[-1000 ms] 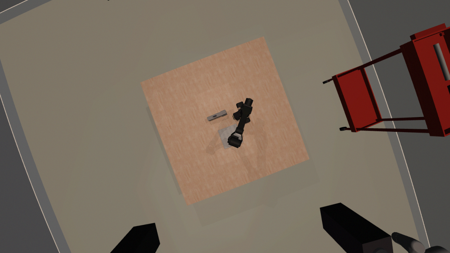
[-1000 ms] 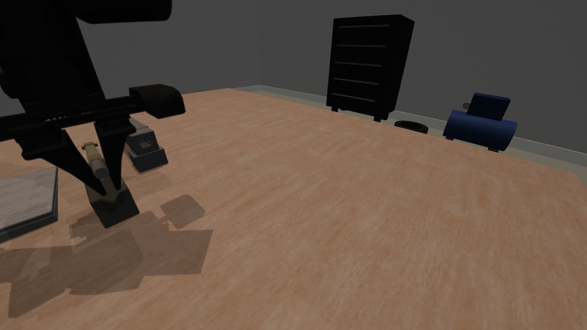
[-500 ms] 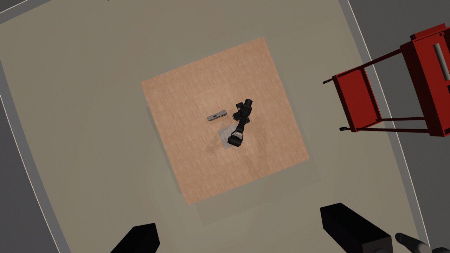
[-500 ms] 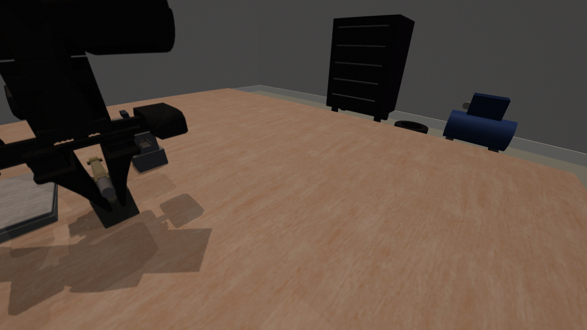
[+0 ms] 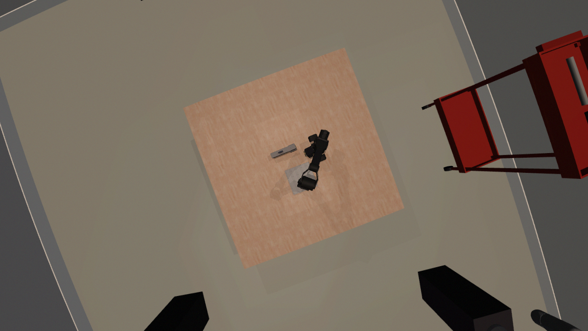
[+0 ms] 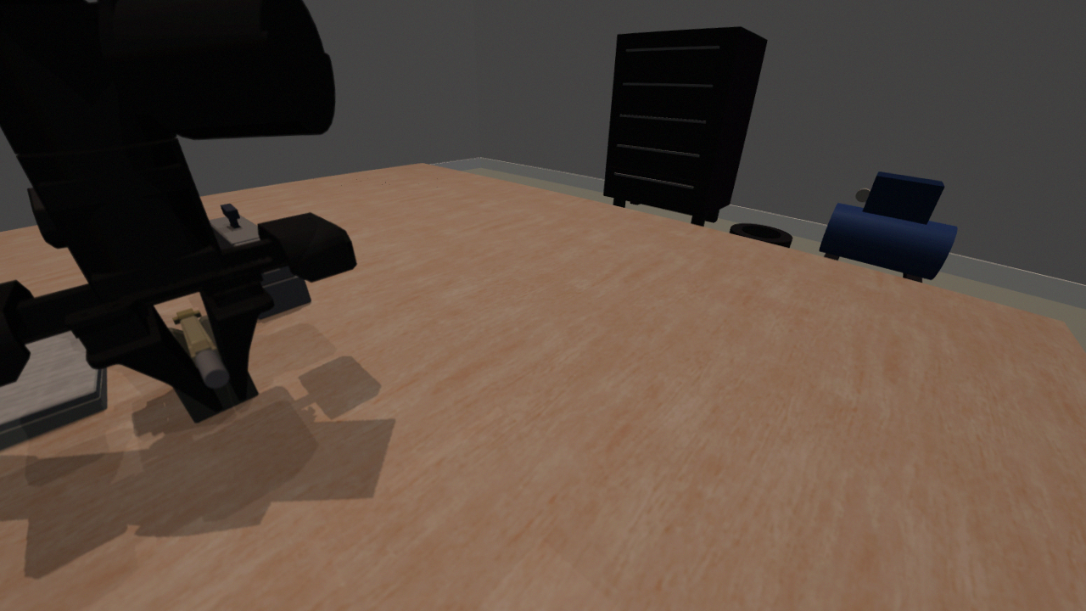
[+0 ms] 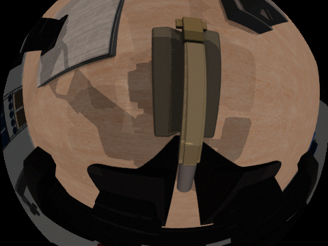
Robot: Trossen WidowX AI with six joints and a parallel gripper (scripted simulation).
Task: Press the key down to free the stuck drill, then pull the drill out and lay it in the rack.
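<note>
Right now my gripper tip is 10 mm past the drill, 40 mm to the right of it and 30 mm below it. The rest, counted from my gripper tip: rack: 10 mm behind, 50 mm to the left; dark key: 30 mm ahead, 250 mm to the left, 40 mm above; dark grey holder block: 30 mm ahead, 230 mm to the left, 20 mm above.
</note>
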